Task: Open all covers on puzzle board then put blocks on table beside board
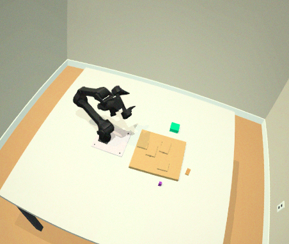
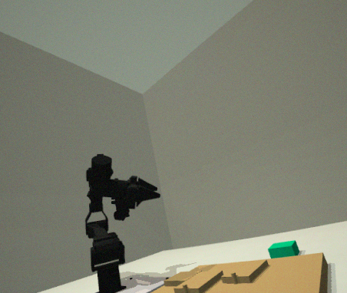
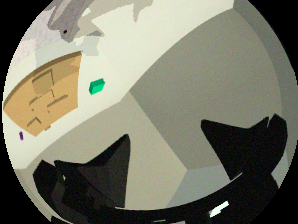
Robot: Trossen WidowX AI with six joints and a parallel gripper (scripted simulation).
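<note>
Now: gripper tip 310 mm short of the purple block, 320 mm to the left of it and 240 mm above it. The rest, counted from my gripper tip: orange block (440 mm ahead, 170 mm to the right, 250 mm below); then green block (280 mm ahead, 130 mm to the left, 240 mm below).
</note>
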